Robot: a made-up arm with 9 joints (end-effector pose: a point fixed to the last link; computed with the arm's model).
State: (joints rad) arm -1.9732 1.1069 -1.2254 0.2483 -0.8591 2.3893 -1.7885 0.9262 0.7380
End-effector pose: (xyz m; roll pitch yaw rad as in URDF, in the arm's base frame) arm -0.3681 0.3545 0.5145 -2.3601 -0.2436 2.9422
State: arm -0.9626 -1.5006 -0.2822 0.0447 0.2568 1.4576 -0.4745 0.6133 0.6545
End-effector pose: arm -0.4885 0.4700 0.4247 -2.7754 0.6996 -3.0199
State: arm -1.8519 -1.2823 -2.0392 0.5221 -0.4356 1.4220 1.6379 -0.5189 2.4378
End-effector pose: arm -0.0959 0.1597 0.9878 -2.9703 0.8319 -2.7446
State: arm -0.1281 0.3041 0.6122 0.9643 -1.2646 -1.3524 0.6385 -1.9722 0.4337
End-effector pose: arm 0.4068 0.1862 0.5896 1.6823 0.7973 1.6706
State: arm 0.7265 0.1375 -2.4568 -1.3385 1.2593 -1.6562 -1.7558 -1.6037 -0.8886
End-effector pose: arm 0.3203 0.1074 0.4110 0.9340 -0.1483 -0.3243
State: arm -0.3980 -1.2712 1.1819 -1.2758 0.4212 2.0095 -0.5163 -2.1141 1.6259
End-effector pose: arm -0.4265 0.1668 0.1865 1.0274 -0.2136 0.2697
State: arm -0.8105 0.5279 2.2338 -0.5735 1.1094 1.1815 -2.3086 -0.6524 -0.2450
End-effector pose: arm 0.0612 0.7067 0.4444 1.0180 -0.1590 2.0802
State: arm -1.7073 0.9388 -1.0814 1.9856 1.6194 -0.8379 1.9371 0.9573 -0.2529
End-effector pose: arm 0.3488 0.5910 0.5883 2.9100 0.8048 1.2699
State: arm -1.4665 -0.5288 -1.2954 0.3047 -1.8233 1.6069 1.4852 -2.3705 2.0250
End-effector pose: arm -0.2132 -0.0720 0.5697 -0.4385 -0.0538 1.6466
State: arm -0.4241 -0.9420 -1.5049 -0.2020 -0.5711 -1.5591 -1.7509 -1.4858 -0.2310
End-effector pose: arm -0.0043 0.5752 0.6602 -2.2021 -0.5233 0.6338
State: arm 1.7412 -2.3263 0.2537 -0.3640 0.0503 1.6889 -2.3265 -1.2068 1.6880
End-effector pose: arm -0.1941 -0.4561 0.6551 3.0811 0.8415 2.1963
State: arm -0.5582 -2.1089 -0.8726 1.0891 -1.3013 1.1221 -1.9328 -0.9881 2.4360
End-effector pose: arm -0.4732 0.2508 0.3120 -0.5912 -0.3101 -0.8567
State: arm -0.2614 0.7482 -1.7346 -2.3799 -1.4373 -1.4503 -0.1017 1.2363 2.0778
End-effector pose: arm 0.2972 0.2774 0.7454 2.2164 -1.0586 -0.1843
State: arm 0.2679 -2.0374 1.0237 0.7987 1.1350 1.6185 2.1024 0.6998 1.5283
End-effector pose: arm -0.3973 0.2913 0.8029 -1.7184 -0.3295 -2.9738
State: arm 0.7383 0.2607 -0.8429 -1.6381 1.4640 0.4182 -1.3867 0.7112 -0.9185
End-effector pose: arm 0.1733 -0.1355 0.6784 2.2529 0.2853 -2.4129
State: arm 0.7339 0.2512 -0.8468 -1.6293 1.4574 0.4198 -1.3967 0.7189 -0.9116
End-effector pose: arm 0.1775 -0.1352 0.6766 2.2330 0.2592 -2.4282
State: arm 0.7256 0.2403 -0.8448 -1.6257 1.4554 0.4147 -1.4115 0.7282 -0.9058
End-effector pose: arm 0.1809 -0.1329 0.6768 2.2183 0.2258 -2.4487
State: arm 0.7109 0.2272 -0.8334 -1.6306 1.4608 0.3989 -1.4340 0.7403 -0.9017
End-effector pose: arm 0.1830 -0.1274 0.6798 2.2118 0.1810 -2.4783
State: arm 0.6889 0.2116 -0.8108 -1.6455 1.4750 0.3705 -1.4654 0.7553 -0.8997
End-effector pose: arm 0.1843 -0.1178 0.6862 2.2166 0.1234 -2.5186
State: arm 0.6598 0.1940 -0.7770 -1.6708 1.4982 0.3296 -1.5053 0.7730 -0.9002
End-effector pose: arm 0.1852 -0.1039 0.6951 2.2345 0.0551 -2.5706
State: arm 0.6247 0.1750 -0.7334 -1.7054 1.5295 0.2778 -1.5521 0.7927 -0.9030
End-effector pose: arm 0.1866 -0.0859 0.7055 2.2667 -0.0204 -2.6343
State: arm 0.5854 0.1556 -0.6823 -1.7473 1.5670 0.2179 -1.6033 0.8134 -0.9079
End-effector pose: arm 0.1893 -0.0646 0.7159 2.3131 -0.0977 -2.7087
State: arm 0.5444 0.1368 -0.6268 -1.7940 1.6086 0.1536 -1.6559 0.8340 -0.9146
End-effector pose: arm 0.1936 -0.0415 0.7250 2.3724 -0.1707 -2.7916
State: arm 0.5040 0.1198 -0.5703 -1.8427 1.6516 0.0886 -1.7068 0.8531 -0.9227
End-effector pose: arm 0.1992 -0.0182 0.7320 2.4414 -0.2338 -2.8789
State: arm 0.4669 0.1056 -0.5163 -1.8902 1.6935 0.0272 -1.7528 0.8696 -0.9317
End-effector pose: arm 0.2054 0.0036 0.7368 2.5147 -0.2826 -2.9645
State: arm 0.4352 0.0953 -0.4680 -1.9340 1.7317 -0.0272 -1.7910 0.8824 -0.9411
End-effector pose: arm 0.2111 0.0225 0.7398 2.5851 -0.3150 -3.0415
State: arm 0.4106 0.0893 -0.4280 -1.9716 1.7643 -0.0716 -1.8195 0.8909 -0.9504
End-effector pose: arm 0.2150 0.0375 0.7419 2.6458 -0.3315 -3.1034
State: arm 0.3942 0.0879 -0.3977 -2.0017 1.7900 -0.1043 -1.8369 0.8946 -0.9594
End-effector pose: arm 0.2163 0.0484 0.7441 2.6920 -0.3336 3.1382
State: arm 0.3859 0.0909 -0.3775 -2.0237 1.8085 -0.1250 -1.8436 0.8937 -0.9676
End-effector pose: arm 0.2147 0.0552 0.7468 2.7217 -0.3245 3.1179
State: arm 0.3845 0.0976 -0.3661 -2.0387 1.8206 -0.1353 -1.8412 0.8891 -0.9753
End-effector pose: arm 0.2102 0.0586 0.7503 2.7370 -0.3067 3.1162
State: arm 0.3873 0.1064 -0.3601 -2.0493 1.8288 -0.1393 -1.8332 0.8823 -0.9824
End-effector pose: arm 0.2040 0.0599 0.7541 2.7437 -0.2841 3.1257
